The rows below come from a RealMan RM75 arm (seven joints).
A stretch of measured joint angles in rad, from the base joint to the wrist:
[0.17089, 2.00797, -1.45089, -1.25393, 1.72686, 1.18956, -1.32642]
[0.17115, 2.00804, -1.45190, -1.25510, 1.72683, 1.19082, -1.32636]
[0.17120, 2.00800, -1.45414, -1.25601, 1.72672, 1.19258, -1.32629]
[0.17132, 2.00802, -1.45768, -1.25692, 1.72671, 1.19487, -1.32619]
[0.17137, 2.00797, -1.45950, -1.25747, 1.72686, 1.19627, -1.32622]
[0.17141, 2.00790, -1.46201, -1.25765, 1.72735, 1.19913, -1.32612]
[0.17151, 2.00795, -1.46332, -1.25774, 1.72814, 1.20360, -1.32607]
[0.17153, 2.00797, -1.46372, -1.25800, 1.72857, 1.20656, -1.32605]
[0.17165, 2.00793, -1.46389, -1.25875, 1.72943, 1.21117, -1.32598]
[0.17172, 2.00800, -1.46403, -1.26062, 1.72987, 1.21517, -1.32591]
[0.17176, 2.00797, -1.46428, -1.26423, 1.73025, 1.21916, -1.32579]
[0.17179, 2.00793, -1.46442, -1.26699, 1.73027, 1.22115, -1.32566]
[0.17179, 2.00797, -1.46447, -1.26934, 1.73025, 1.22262, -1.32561]
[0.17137, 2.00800, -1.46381, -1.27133, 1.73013, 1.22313, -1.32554]
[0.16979, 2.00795, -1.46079, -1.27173, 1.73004, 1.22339, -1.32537]
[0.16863, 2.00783, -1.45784, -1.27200, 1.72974, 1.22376, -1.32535]
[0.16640, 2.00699, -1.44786, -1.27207, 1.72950, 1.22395, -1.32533]
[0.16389, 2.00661, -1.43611, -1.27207, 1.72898, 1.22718, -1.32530]
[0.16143, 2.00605, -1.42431, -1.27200, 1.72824, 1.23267, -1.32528]
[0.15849, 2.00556, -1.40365, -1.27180, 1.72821, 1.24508, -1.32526]
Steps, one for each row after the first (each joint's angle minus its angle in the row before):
[0.00026, 0.00007, -0.00101, -0.00117, -0.00003, 0.00126, 0.00006]
[0.00005, -0.00004, -0.00224, -0.00091, -0.00011, 0.00176, 0.00007]
[0.00012, 0.00002, -0.00354, -0.00091, -0.00001, 0.00229, 0.00010]
[0.00005, -0.00005, -0.00182, -0.00055, 0.00015, 0.00140, -0.00003]
[0.00004, -0.00007, -0.00251, -0.00018, 0.00049, 0.00286, 0.00010]
[0.00010, 0.00005, -0.00131, -0.00009, 0.00079, 0.00447, 0.00005]
[0.00002, 0.00002, -0.00040, -0.00026, 0.00043, 0.00296, 0.00002]
[0.00012, -0.00004, -0.00017, -0.00075, 0.00086, 0.00461, 0.00007]
[0.00007, 0.00007, -0.00014, -0.00187, 0.00044, 0.00400, 0.00007]
[0.00004, -0.00003, -0.00025, -0.00361, 0.00038, 0.00399, 0.00012]
[0.00003, -0.00004, -0.00014, -0.00276, 0.00002, 0.00199, 0.00013]
[0.00000, 0.00004, -0.00005, -0.00235, -0.00002, 0.00147, 0.00005]
[-0.00042, 0.00003, 0.00066, -0.00199, -0.00012, 0.00051, 0.00007]
[-0.00158, -0.00005, 0.00302, -0.00040, -0.00009, 0.00026, 0.00017]
[-0.00116, -0.00012, 0.00295, -0.00027, -0.00030, 0.00037, 0.00002]
[-0.00223, -0.00084, 0.00998, -0.00007, -0.00024, 0.00019, 0.00002]
[-0.00251, -0.00038, 0.01175, 0.00000, -0.00052, 0.00323, 0.00003]
[-0.00246, -0.00056, 0.01180, 0.00007, -0.00074, 0.00549, 0.00002]
[-0.00294, -0.00049, 0.02066, 0.00020, -0.00003, 0.01241, 0.00002]

